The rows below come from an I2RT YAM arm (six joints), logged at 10 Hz.
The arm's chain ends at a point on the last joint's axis. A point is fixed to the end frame.
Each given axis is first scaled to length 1.
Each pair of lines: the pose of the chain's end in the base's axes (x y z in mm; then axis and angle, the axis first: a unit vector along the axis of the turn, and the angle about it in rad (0 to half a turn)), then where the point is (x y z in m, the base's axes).
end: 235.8 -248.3 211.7 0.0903 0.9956 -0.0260 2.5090
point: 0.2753 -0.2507 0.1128
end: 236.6 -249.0 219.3 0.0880 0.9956 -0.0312 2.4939
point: 0.2775 -0.2525 0.1210
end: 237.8 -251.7 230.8 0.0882 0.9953 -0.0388 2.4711
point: 0.2808 -0.2569 0.1335
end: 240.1 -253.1 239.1 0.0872 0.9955 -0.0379 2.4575
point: 0.2844 -0.2582 0.1423
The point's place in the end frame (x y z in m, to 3 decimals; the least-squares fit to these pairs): 0.027 0.004 0.103
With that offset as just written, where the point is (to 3 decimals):
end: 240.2 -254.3 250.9 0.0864 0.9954 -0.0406 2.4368
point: 0.286 -0.260 0.155
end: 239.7 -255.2 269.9 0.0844 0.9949 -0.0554 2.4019
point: 0.289 -0.264 0.176
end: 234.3 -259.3 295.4 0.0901 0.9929 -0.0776 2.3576
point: 0.287 -0.273 0.204
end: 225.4 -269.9 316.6 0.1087 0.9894 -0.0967 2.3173
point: 0.282 -0.288 0.228
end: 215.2 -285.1 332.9 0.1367 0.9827 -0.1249 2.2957
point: 0.272 -0.309 0.246
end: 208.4 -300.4 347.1 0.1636 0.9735 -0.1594 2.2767
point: 0.265 -0.332 0.263
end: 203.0 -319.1 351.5 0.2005 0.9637 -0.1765 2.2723
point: 0.259 -0.355 0.268
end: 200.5 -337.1 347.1 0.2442 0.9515 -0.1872 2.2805
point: 0.254 -0.377 0.264
